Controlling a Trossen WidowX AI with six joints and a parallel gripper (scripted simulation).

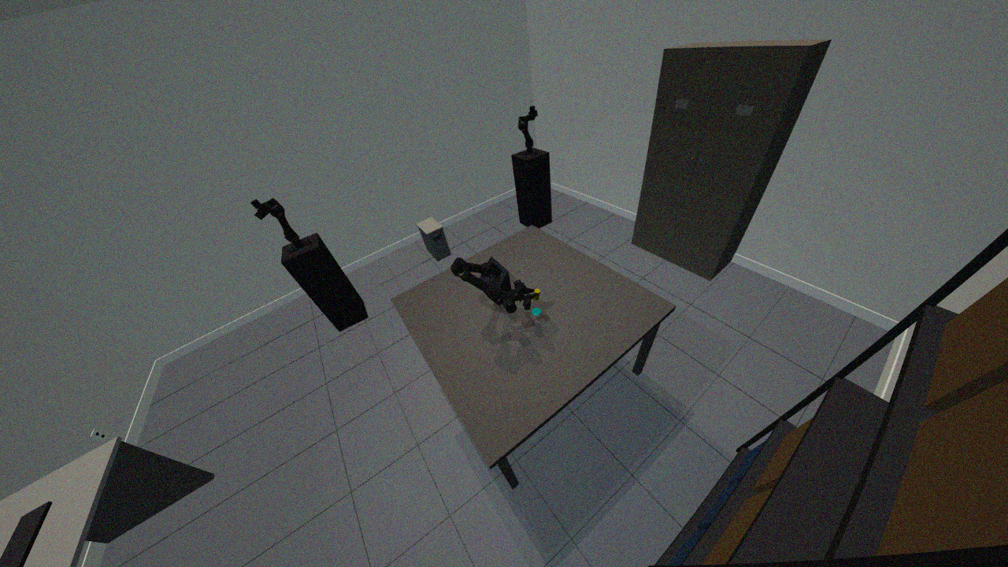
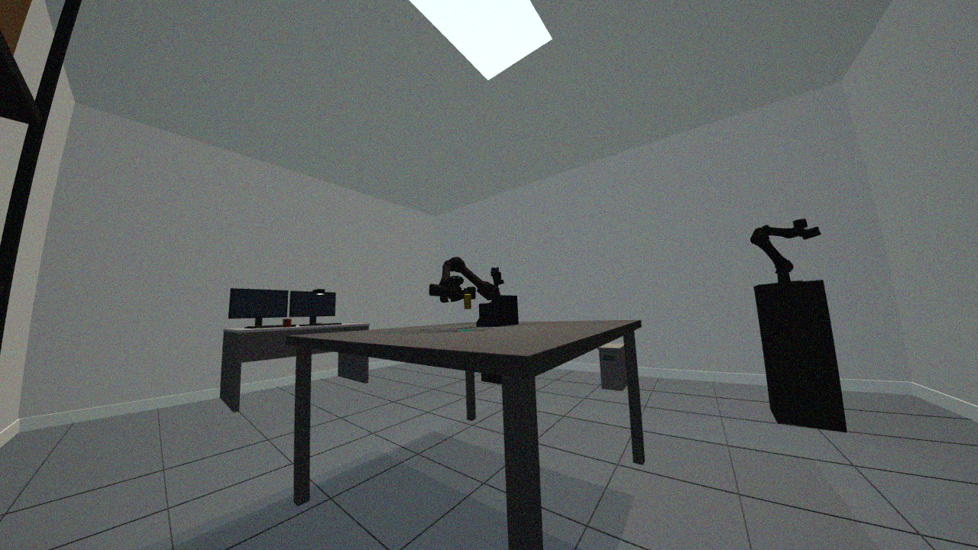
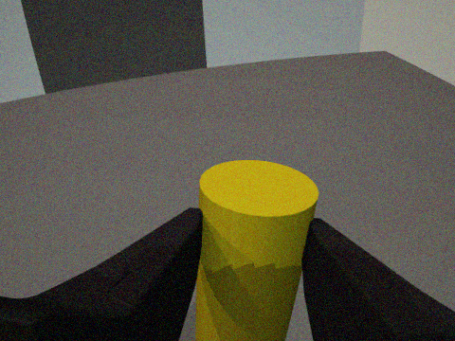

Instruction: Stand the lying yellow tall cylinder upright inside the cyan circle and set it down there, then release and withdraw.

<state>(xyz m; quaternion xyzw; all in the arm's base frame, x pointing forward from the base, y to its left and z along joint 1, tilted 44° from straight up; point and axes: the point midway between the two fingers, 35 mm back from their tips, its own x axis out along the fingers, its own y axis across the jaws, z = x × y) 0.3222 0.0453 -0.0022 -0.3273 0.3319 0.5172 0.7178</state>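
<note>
Now: gripper tip 15 cm above the cyan circle and 1 cm to the left of it. Also, from my gripper tip: yellow tall cylinder: 2 cm below.
</note>
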